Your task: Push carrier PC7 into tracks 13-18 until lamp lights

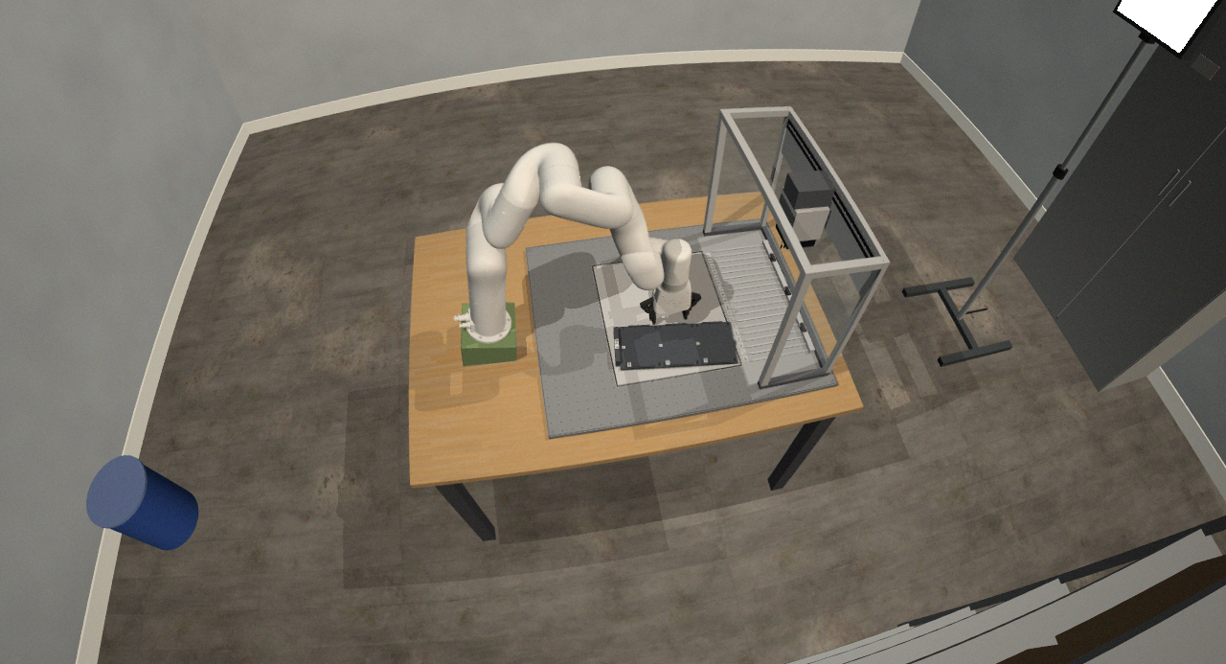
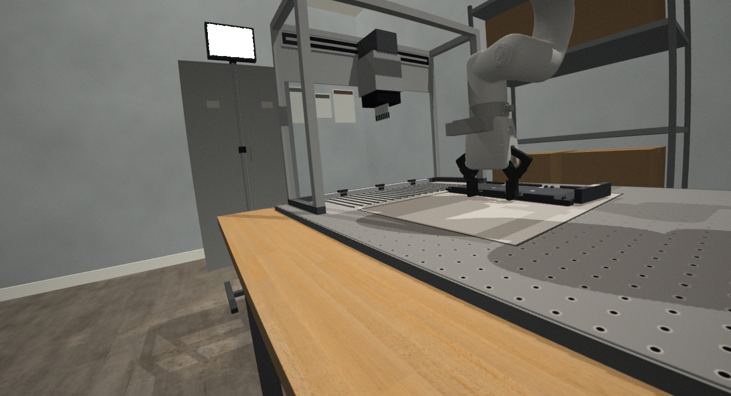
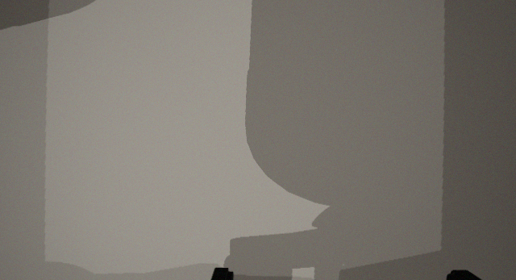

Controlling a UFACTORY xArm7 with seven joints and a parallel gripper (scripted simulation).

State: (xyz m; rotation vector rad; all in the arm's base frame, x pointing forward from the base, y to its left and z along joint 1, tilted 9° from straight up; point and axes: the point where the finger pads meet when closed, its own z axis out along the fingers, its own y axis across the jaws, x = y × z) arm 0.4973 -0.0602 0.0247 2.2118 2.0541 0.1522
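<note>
The carrier PC7 lies 10 mm behind my hand and 90 mm to the right of it. Round my hand: dark pipetting head (340 mm ahead, 330 mm above).
</note>
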